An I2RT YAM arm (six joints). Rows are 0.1 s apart.
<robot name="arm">
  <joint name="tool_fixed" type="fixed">
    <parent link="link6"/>
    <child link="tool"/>
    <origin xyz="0 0 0" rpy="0 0 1.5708"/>
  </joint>
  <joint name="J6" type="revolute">
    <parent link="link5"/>
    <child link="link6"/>
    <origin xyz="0.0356 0 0.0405" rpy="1.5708 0 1.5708"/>
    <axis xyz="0 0 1"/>
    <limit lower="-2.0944" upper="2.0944"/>
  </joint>
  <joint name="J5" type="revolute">
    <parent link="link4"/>
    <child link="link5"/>
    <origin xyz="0.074 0.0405 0.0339" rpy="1.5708 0 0"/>
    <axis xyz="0 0 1"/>
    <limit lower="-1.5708" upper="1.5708"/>
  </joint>
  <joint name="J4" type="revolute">
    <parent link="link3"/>
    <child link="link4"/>
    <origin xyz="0.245 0.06 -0.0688" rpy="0 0 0"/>
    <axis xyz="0 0 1"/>
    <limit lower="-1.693" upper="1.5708"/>
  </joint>
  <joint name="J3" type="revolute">
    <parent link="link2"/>
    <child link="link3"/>
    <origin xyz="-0.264 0 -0.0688" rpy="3.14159 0 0"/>
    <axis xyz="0 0 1"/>
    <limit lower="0" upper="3.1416"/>
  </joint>
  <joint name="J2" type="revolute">
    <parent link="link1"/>
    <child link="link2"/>
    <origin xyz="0.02 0.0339 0.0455" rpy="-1.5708 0 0"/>
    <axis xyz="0 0 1"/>
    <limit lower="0" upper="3.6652"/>
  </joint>
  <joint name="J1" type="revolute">
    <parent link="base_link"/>
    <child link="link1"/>
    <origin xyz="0 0 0.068" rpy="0 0 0"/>
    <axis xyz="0 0 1"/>
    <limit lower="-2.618" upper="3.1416"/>
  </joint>
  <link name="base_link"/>
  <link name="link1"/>
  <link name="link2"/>
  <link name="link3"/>
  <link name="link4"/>
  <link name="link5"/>
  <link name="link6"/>
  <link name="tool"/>
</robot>
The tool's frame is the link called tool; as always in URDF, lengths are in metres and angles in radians.
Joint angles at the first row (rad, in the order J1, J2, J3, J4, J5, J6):
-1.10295, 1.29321, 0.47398, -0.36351, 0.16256, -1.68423
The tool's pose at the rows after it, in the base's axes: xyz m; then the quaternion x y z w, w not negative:
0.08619 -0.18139 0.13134 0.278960 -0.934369 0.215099 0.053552
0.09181 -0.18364 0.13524 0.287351 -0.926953 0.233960 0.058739
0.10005 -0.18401 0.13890 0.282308 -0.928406 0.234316 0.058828
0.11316 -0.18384 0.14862 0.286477 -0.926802 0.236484 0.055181
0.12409 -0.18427 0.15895 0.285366 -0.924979 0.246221 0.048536
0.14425 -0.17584 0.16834 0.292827 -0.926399 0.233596 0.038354
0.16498 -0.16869 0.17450 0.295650 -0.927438 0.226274 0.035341
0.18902 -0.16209 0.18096 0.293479 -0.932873 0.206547 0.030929
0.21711 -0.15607 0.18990 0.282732 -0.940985 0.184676 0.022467
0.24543 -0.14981 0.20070 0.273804 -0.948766 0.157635 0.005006
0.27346 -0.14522 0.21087 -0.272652 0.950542 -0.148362 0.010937
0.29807 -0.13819 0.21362 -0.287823 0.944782 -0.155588 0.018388
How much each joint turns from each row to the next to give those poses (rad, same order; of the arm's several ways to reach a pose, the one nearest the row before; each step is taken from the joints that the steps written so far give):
0.00764, -0.01384, 0.00004, 0.00912, 0.01838, -0.02917
0.02298, -0.00161, 0.00912, 0.02452, 0.02148, -0.00622
0.03677, 0.01225, 0.02604, -0.02127, 0.01838, 0.04424
0.05513, 0.00618, 0.04901, -0.04757, 0.01540, 0.04305
0.04147, 0.00001, 0.04288, -0.02912, 0.01075, 0.03836
0.09485, 0.01835, 0.06131, -0.08268, 0.00918, 0.08427
0.08895, 0.03832, 0.05982, -0.05525, 0.02148, 0.08443
0.08593, 0.06434, 0.08727, -0.07959, 0.00312, 0.10118
0.08129, 0.07975, 0.11493, -0.08896, -0.01223, 0.11653
0.06761, 0.07825, 0.12604, -0.08748, -0.04288, 0.09980
0.05528, 0.07364, 0.11969, -0.04931, -0.02309, 0.06148
0.05369, 0.06293, 0.07990, -0.00335, 0.00910, 0.01846

